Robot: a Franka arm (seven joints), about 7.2 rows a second.
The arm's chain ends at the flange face. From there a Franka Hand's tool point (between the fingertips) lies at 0.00 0.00 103.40 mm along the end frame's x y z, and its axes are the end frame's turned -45 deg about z.
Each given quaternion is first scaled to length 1.
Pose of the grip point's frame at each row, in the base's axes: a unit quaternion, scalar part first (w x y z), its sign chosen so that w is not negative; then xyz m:
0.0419 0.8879 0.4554 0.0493 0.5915 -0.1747 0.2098
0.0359 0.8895 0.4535 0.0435 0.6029 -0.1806 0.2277
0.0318 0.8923 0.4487 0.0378 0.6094 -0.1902 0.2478
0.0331 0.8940 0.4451 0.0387 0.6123 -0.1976 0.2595
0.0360 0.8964 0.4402 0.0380 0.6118 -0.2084 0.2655
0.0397 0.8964 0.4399 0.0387 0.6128 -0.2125 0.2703
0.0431 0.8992 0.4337 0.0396 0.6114 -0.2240 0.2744
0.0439 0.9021 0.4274 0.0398 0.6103 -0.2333 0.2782
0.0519 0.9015 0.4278 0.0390 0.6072 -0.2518 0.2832
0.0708 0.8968 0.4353 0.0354 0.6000 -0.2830 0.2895
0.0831 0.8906 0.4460 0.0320 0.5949 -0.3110 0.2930
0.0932 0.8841 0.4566 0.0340 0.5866 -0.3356 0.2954
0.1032 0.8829 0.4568 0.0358 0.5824 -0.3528 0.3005
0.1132 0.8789 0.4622 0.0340 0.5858 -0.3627 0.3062
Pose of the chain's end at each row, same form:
0.0198 0.9946 0.0810 0.0616 0.5785 -0.1716 0.3123
0.0165 0.9953 0.0786 0.0539 0.5915 -0.1781 0.3304
0.0149 0.9961 0.0731 0.0471 0.5995 -0.1878 0.3507
0.0158 0.9963 0.0691 0.0484 0.6021 -0.1950 0.3624
0.0187 0.9966 0.0637 0.0489 0.6015 -0.2052 0.3683
0.0219 0.9964 0.0634 0.0509 0.6020 -0.2087 0.3731
0.0247 0.9967 0.0566 0.0531 0.6002 -0.2195 0.3771
0.0253 0.9970 0.0496 0.0536 0.5990 -0.2286 0.3809
0.0330 0.9966 0.0502 0.0559 0.5953 -0.2456 0.3857
0.0519 0.9951 0.0590 0.0598 0.5871 -0.2731 0.3916
0.0645 0.9935 0.0712 0.0614 0.5813 -0.2986 0.3948
0.0731 0.9916 0.0835 0.0671 0.5716 -0.3218 0.3968
0.0816 0.9904 0.0842 0.0726 0.5661 -0.3373 0.4014
0.0916 0.9888 0.0907 0.0747 0.5688 -0.3454 0.4067

